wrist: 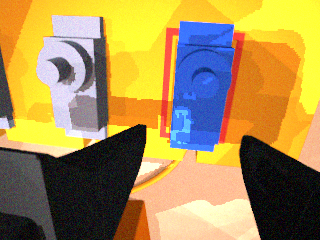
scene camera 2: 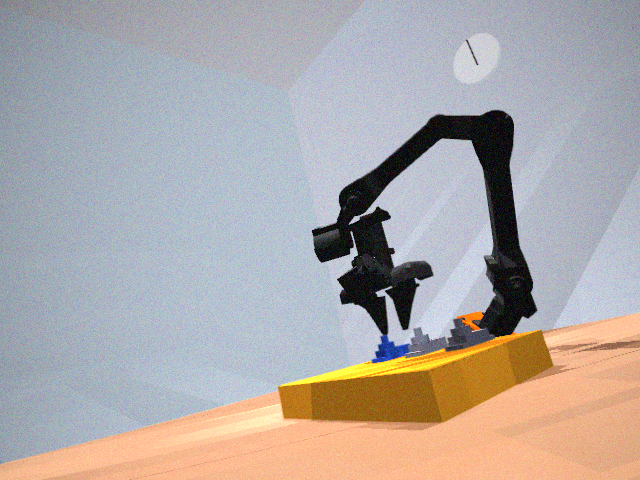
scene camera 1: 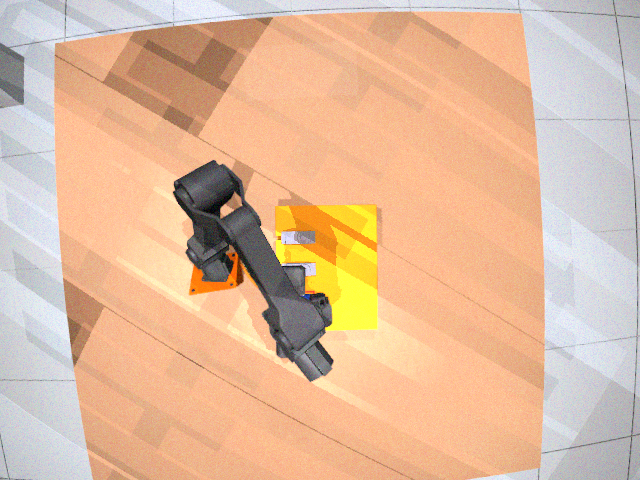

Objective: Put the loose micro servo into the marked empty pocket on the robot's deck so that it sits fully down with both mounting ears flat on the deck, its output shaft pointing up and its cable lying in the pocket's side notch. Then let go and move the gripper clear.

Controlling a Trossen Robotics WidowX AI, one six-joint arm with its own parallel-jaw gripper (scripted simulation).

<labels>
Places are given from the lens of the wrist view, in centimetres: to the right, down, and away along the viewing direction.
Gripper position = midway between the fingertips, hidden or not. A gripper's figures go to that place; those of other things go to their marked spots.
gripper [wrist: 193, 138]: 2, 1, 11
blue micro servo [wrist: 204, 59]: 2, -3, 11
yellow deck [wrist: 287, 31]: 7, -5, 12
The marked spots on the blue micro servo and the yellow deck are 6 cm apart.
</labels>
